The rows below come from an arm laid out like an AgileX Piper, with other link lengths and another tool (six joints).
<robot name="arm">
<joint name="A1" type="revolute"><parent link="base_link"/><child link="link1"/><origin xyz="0 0 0.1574" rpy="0 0 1.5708"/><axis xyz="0 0 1"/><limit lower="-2.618" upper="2.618"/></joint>
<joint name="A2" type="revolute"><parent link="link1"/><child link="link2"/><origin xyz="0 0 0" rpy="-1.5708 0 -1.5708"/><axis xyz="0 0 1"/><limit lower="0" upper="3.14"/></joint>
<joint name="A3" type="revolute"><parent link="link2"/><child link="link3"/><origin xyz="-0.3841 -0.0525 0" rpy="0 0 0"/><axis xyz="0 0 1"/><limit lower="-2.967" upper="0"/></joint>
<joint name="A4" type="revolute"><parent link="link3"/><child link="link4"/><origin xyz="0.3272 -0.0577 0" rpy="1.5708 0 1.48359"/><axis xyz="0 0 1"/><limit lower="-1.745" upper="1.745"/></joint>
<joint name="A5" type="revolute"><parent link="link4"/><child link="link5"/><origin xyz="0 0 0" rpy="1.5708 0 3.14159"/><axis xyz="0 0 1"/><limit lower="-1.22" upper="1.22"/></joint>
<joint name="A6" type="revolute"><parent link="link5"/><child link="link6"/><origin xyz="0 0.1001 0" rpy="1.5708 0 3.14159"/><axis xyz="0 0 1"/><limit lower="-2.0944" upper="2.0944"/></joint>
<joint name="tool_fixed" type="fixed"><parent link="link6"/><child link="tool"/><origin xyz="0.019 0.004 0.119" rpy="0.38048 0 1.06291"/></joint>
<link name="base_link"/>
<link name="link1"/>
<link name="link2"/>
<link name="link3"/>
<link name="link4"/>
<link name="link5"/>
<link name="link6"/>
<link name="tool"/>
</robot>
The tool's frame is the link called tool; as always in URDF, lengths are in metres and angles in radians.
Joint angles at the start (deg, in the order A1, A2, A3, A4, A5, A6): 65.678 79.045 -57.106 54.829 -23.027 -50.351
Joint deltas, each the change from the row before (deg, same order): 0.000 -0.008 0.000 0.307 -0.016 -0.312; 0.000 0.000 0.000 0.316 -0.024 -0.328; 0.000 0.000 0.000 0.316 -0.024 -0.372; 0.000 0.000 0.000 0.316 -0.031 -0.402; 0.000 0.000 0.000 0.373 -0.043 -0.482; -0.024 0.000 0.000 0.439 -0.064 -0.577; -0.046 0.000 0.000 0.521 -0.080 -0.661; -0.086 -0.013 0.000 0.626 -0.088 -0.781; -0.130 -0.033 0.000 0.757 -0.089 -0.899; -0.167 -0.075 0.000 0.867 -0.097 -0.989; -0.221 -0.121 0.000 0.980 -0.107 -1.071; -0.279 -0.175 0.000 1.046 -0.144 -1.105; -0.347 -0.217 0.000 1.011 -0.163 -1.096
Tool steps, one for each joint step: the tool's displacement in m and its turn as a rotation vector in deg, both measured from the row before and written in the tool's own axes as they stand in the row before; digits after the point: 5 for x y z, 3 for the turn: -0.00019 -0.00039 0.00009 0.109 -0.048 -0.010; -0.00018 -0.00043 0.00015 0.118 -0.056 -0.018; -0.00019 -0.00044 0.00015 0.118 -0.072 -0.059; -0.00022 -0.00045 0.00016 0.117 -0.088 -0.085; -0.00029 -0.00053 0.00019 0.138 -0.112 -0.105; -0.00057 -0.00069 0.00030 0.173 -0.166 -0.119; -0.00082 -0.00088 0.00041 0.215 -0.203 -0.112; -0.00124 -0.00111 0.00050 0.266 -0.257 -0.109; -0.00171 -0.00136 0.00056 0.325 -0.299 -0.079; -0.00225 -0.00147 0.00043 0.355 -0.343 -0.032; -0.00295 -0.00163 0.00033 0.392 -0.396 0.035; -0.00381 -0.00170 0.00016 0.405 -0.475 0.120; -0.00461 -0.00172 0.00008 0.396 -0.557 0.150
